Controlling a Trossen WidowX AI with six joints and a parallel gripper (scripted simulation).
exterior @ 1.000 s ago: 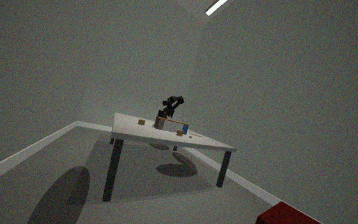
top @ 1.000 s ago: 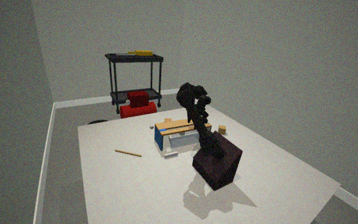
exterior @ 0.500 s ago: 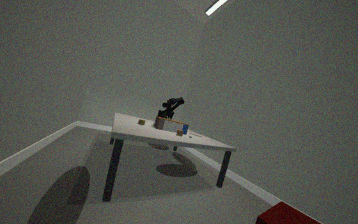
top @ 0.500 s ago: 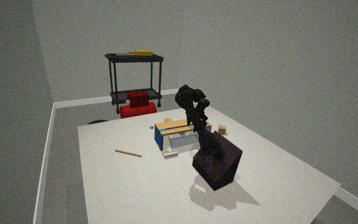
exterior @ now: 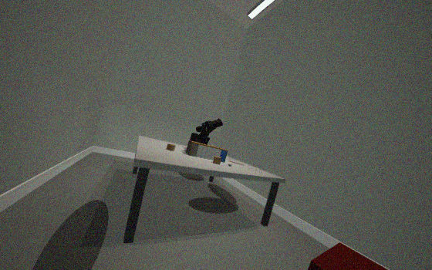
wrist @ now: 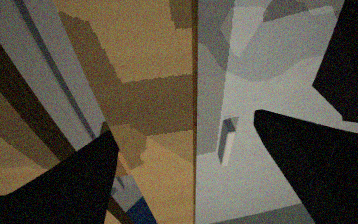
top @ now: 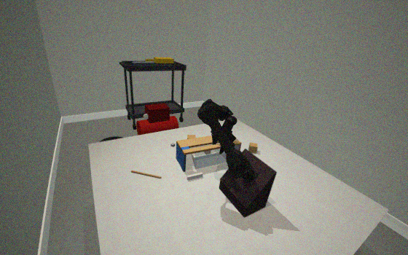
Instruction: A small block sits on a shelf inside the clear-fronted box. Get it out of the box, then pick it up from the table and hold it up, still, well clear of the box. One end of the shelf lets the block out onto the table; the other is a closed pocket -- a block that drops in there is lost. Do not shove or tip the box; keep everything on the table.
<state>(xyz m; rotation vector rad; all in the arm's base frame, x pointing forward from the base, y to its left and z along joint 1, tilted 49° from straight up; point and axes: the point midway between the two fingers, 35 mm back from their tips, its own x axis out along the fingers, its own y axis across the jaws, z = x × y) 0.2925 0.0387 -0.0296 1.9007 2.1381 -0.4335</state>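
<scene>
Now: the box 4 cm below my gripper tip, 3 cm ahead of it and 1 cm to the left of it. From my gripper tip the other things lie so: thin wooden stick (41 cm to the left, 10 cm below, 3 cm ahead); tan block (5 cm ahead, 4 cm to the left, 2 cm below).
</scene>
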